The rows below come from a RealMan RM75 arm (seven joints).
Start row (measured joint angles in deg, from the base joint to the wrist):
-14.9 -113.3 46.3 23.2 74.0 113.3 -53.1
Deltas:
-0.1 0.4 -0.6 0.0 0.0 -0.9 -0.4
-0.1 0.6 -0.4 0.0 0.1 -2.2 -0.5
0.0 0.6 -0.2 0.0 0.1 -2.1 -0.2
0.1 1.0 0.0 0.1 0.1 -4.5 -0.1
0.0 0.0 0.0 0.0 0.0 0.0 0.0
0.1 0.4 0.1 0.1 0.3 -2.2 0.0
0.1 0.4 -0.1 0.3 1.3 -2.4 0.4
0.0 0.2 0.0 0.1 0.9 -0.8 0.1
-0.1 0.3 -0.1 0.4 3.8 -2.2 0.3
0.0 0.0 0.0 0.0 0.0 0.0 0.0
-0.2 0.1 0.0 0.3 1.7 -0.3 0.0
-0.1 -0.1 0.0 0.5 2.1 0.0 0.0
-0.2 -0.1 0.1 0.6 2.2 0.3 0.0
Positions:
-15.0 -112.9 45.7 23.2 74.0 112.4 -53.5
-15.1 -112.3 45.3 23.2 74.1 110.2 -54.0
-15.1 -111.7 45.1 23.2 74.2 108.1 -54.2
-15.0 -110.7 45.1 23.3 74.3 103.6 -54.3
-15.0 -110.7 45.1 23.3 74.3 103.6 -54.3
-14.9 -110.3 45.2 23.4 74.6 101.4 -54.3
-14.8 -109.9 45.1 23.7 75.9 99.0 -53.9
-14.8 -109.7 45.1 23.8 76.8 98.2 -53.8
-14.9 -109.4 45.0 24.2 80.6 96.0 -53.5
-14.9 -109.4 45.0 24.2 80.6 96.0 -53.5
-15.1 -109.3 45.0 24.5 82.3 95.7 -53.5
-15.2 -109.4 45.0 25.0 84.4 95.7 -53.5
-15.4 -109.5 45.1 25.6 86.6 96.0 -53.5

